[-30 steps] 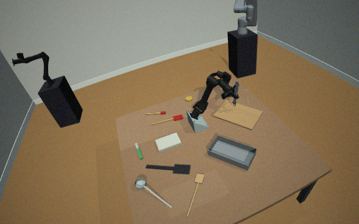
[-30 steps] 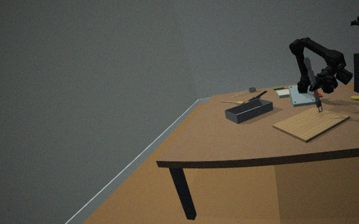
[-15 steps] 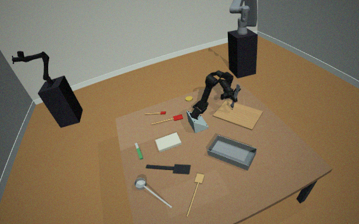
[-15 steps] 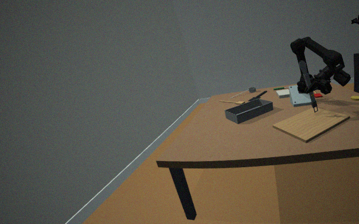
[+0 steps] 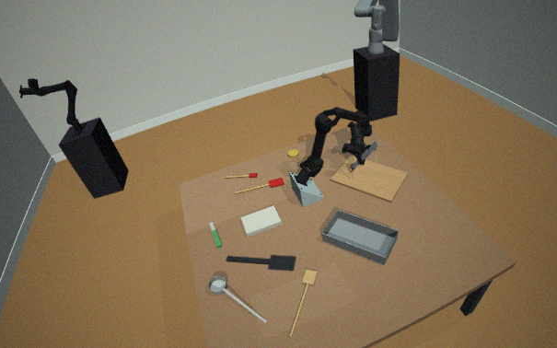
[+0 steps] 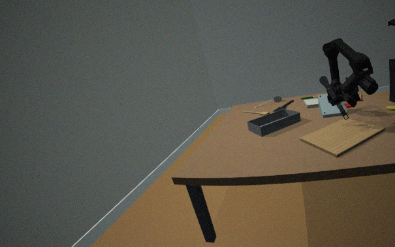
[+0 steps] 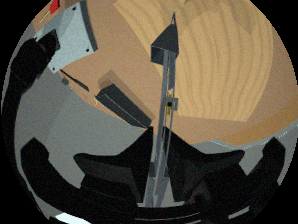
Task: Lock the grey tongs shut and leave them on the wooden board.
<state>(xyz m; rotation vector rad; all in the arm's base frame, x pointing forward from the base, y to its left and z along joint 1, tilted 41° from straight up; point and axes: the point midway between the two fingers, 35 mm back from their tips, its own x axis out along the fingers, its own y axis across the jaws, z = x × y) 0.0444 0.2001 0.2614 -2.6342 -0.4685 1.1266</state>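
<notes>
Now: the wooden board 13 cm below my gripper tip, 6 cm to the left of it and 4 cm behind it. Also, from my gripper tip: black spatula (60 cm to the right, 30 cm ahead, 14 cm below); then grey roasting tin (33 cm ahead, 15 cm to the right, 11 cm below); then white block (57 cm to the right, 13 cm below, 6 cm ahead).
</notes>
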